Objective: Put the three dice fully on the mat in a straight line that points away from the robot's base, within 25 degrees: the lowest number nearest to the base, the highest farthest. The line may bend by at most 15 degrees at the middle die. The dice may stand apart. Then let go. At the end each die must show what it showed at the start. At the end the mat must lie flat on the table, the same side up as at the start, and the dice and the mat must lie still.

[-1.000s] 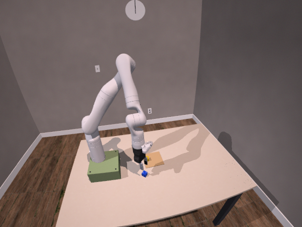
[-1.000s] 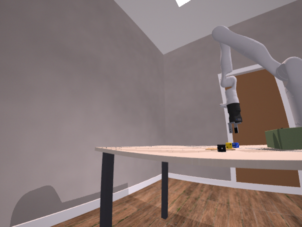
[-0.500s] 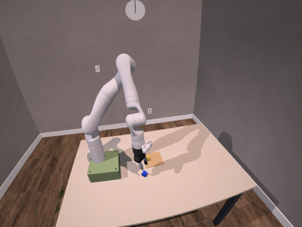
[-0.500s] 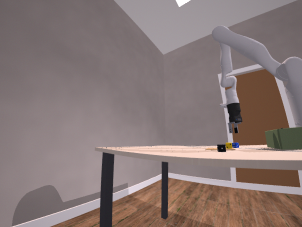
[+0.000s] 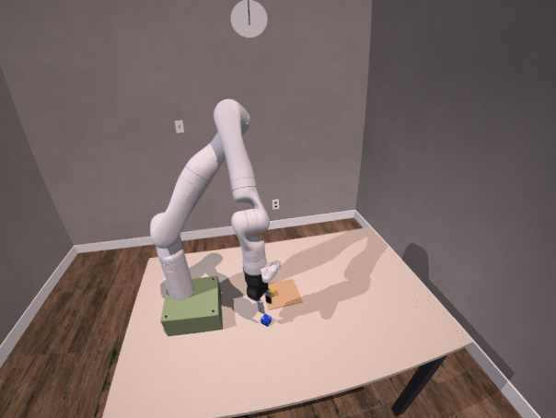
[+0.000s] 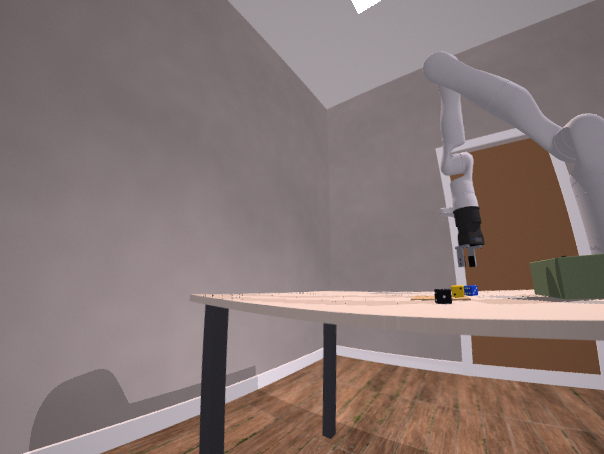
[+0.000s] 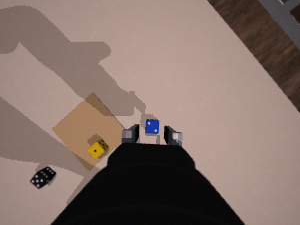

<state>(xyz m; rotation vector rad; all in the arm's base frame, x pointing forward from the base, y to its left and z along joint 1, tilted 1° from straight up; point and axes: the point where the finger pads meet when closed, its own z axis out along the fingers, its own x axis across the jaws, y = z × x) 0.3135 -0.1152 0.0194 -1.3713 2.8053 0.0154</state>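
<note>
Now: hand 9 cm above the blue die. Round my hand: yellow die (3 cm ahead, 13 cm to the left, 9 cm below); then tan mat (7 cm ahead, 14 cm to the left, 10 cm below); then black die (5 cm ahead, 29 cm to the left, 9 cm below).
</note>
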